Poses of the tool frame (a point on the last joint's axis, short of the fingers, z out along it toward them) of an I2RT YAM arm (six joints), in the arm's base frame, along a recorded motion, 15 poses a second.
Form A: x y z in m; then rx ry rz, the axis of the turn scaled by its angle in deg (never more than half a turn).
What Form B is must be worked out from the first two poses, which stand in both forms.
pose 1, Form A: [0.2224 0.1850 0.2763 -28.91 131.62 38.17]
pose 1, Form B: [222.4 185.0 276.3 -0.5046 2.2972 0.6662]
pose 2, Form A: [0.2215 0.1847 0.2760 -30.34 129.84 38.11]
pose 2, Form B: [221.5 184.7 276.0 -0.5295 2.2661 0.6651]
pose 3, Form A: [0.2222 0.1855 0.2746 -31.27 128.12 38.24]
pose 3, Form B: [222.2 185.5 274.6 -0.5458 2.2361 0.6674]
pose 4, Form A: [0.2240 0.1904 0.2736 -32.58 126.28 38.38]
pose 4, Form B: [224.0 190.4 273.6 -0.5686 2.2040 0.6699]
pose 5, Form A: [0.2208 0.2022 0.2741 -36.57 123.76 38.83]
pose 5, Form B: [220.8 202.2 274.1 -0.6383 2.1600 0.6777]
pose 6, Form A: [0.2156 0.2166 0.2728 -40.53 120.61 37.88]
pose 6, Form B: [215.6 216.6 272.8 -0.7074 2.1050 0.6611]
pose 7, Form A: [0.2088 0.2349 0.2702 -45.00 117.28 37.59]
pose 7, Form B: [208.8 234.9 270.2 -0.7854 2.0469 0.6561]
